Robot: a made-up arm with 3 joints.
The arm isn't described. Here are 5 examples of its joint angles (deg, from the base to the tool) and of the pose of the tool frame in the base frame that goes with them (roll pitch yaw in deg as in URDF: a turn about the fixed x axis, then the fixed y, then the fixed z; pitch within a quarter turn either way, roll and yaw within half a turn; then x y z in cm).
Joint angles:
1: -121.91 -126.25 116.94
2: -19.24 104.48 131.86
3: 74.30 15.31 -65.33
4: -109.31 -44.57 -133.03
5: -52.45 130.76 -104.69
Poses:
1: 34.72 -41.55 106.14 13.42 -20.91 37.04
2: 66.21 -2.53 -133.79 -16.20 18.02 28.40
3: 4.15 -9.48 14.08 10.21 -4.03 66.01
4: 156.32 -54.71 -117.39 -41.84 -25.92 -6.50
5: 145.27 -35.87 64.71 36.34 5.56 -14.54
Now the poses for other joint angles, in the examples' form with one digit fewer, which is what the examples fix.
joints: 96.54 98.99 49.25
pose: -171.4 -41.5 -86.7 7.1 -30.5 5.9
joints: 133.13 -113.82 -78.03
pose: 39.0 6.8 -115.7 -28.3 -7.3 60.8
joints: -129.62 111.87 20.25
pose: -50.4 39.8 -155.3 -13.7 -38.0 24.2
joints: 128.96 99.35 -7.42
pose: -72.0 -49.3 168.7 -8.4 -38.9 39.8
